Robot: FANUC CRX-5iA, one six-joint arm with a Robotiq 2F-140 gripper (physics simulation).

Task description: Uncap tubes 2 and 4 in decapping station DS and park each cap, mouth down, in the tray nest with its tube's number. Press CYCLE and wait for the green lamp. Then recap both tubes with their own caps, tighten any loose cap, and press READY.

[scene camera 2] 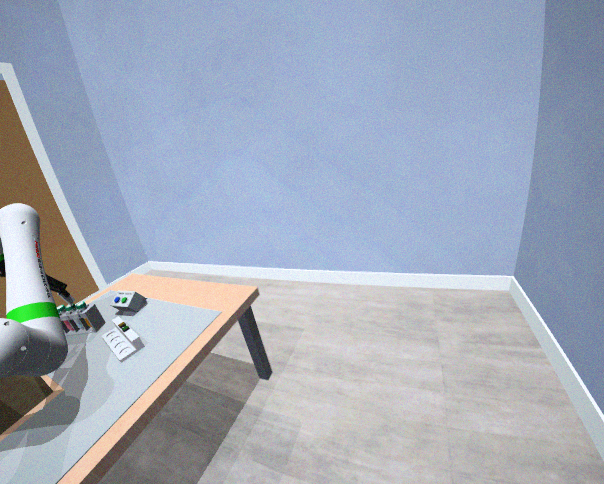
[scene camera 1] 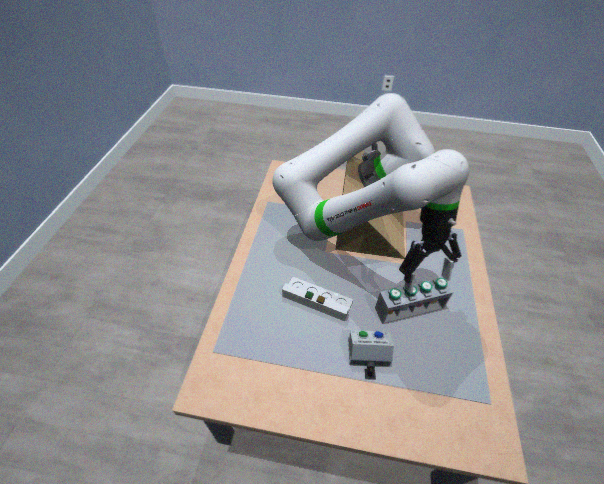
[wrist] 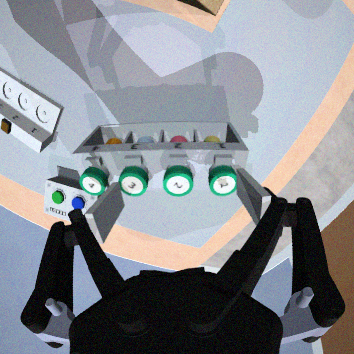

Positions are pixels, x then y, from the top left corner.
Labels:
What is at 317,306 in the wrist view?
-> My gripper.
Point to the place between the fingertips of my gripper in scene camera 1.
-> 427,284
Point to a grey button box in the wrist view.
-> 67,181

